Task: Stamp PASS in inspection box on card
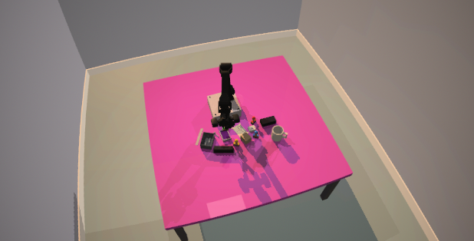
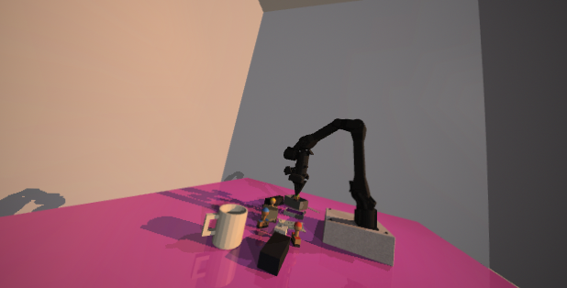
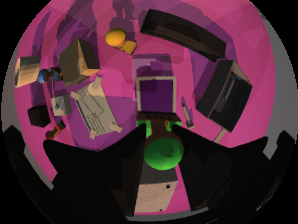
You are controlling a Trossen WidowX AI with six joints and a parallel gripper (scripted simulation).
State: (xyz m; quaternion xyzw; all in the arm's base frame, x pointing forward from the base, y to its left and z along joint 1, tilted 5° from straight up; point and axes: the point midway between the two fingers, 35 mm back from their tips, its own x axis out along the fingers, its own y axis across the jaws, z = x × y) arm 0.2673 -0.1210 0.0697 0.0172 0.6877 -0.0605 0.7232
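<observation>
Now: gripper tip 1 cm past the white card, 11 cm to the right of it and 9 cm above it. The rest, counted from my gripper tip: yellow-knobbed stamp 10 cm ahead, 4 cm to the left, 7 cm below; then purple ink pad 9 cm below; then green-knobbed stamp right at my gripper tip.
</observation>
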